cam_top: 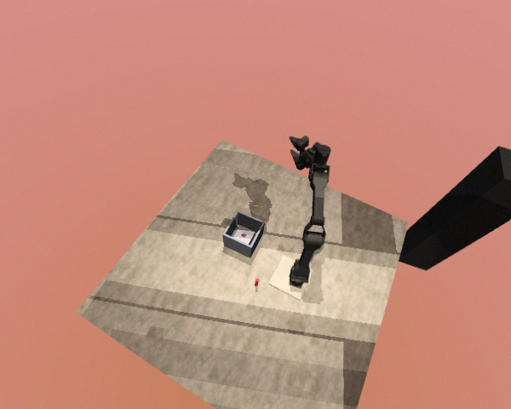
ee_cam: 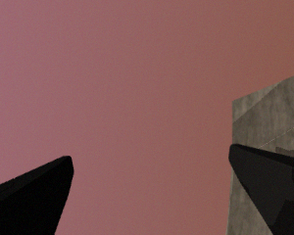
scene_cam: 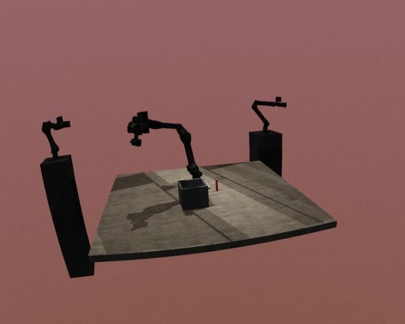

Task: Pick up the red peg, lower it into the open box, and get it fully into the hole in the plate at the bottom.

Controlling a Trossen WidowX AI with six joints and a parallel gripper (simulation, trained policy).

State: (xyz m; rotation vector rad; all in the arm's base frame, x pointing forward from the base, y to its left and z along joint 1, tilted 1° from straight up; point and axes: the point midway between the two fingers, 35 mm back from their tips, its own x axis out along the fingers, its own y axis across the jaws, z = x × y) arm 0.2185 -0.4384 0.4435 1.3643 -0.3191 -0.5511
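The red peg is 540 mm to the left of my gripper tip, 420 mm below it and 60 mm behind it.
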